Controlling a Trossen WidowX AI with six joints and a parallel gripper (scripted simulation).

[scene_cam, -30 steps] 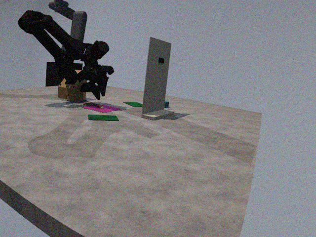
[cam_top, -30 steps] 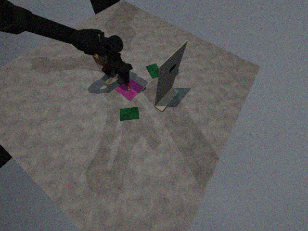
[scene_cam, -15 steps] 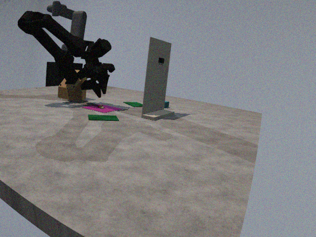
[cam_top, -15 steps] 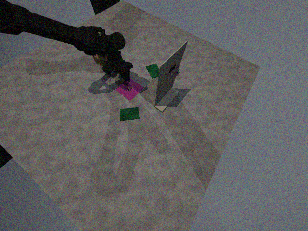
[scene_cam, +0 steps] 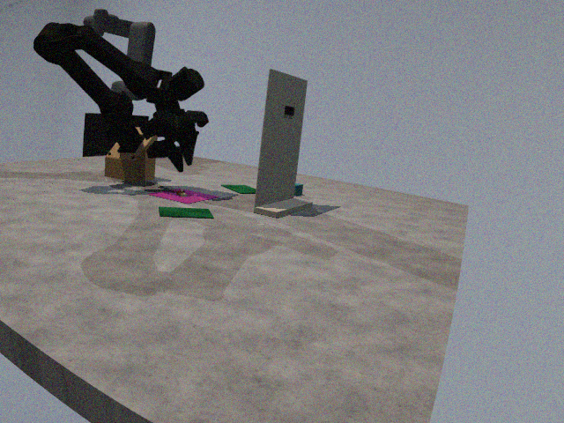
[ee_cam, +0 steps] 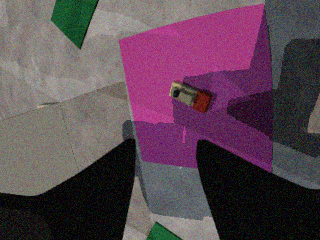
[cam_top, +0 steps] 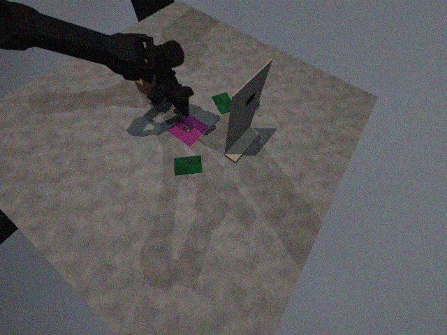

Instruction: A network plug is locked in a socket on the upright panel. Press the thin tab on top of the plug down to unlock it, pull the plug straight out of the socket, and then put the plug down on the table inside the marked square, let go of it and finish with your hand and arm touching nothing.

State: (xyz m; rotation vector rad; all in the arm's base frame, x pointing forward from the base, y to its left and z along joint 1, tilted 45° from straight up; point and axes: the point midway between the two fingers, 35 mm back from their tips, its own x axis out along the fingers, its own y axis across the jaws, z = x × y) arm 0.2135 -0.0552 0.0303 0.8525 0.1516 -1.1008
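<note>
Now: the network plug 5 cm below my gripper tip, 2 cm to the right of it and 1 cm ahead of it. From my gripper tip the other things lie so: magenta marked square: 6 cm below, 1 cm to the right, 1 cm ahead; grey upright panel: 22 cm ahead, 7 cm above, 6 cm to the left; green patch: 14 cm to the right, 11 cm ahead, 6 cm below.
</note>
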